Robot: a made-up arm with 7 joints.
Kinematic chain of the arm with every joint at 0, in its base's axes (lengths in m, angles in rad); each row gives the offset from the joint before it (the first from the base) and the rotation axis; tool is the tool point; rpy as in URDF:
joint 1: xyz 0 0 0.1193 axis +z
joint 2: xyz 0 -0.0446 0.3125 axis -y
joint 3: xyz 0 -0.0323 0.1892 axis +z
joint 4: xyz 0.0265 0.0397 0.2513 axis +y
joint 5: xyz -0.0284 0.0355 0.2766 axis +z
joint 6: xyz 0 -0.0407 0.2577 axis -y
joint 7: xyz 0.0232 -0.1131 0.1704 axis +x
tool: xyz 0 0 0 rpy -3.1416 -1.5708 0
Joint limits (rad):
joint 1: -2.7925..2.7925
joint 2: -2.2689..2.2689
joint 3: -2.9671..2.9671
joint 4: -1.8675..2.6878
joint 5: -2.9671..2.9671
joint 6: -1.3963..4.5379
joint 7: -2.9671..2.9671
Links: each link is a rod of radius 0.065 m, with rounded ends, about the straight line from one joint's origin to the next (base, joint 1, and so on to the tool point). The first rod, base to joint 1, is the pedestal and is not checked.
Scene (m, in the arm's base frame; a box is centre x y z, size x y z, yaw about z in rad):
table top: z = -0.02
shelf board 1: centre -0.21 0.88 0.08 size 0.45 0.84 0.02 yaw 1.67
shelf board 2: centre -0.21 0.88 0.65 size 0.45 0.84 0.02 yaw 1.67
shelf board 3: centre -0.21 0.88 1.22 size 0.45 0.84 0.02 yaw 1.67
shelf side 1: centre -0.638 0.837 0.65 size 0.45 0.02 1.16 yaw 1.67
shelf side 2: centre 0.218 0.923 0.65 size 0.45 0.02 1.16 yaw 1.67
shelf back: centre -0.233 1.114 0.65 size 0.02 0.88 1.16 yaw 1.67
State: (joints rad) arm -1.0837 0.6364 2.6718 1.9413 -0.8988 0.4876 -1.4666
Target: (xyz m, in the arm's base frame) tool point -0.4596 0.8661 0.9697
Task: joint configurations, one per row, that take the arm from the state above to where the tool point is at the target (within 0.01 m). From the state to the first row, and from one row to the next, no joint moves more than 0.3 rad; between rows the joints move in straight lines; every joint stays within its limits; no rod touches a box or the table.
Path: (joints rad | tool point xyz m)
1: -1.0232 0.4140 2.6522 2.1901 -0.8310 0.4451 -1.4666 | -0.1268 0.6730 0.3466
2: -0.9628 0.1915 2.6326 2.4390 -0.7632 0.4027 -1.4666 | -0.1146 0.5547 0.3455
3: -0.9023 -0.0309 2.6130 2.6878 -0.6954 0.3602 -1.4666 | -0.1106 0.4278 0.3224
4: -0.8443 -0.1397 2.7310 2.4649 -0.7774 0.3849 -1.4666 | -0.2347 0.5124 0.5059
5: -0.7863 -0.2486 2.8491 2.2420 -0.8594 0.4097 -1.4666 | -0.3472 0.5043 0.7317
6: -0.7283 -0.3574 2.9671 2.0192 -0.9414 0.4344 -1.4666 | -0.4135 0.4029 0.9697
7: -0.8190 -0.1041 2.9424 1.7389 -0.9761 0.4479 -1.4666 | -0.4368 0.5235 1.0122
8: -0.9098 0.1492 2.9176 1.4587 -1.0108 0.4614 -1.4666 | -0.4523 0.6452 1.0267
9: -1.0006 0.4025 2.8929 1.1784 -1.0455 0.4749 -1.4666 | -0.4598 0.7614 1.0125
10: -1.0913 0.6558 2.8681 0.8981 -1.0801 0.4884 -1.4666 | -0.4596 0.8661 0.9697

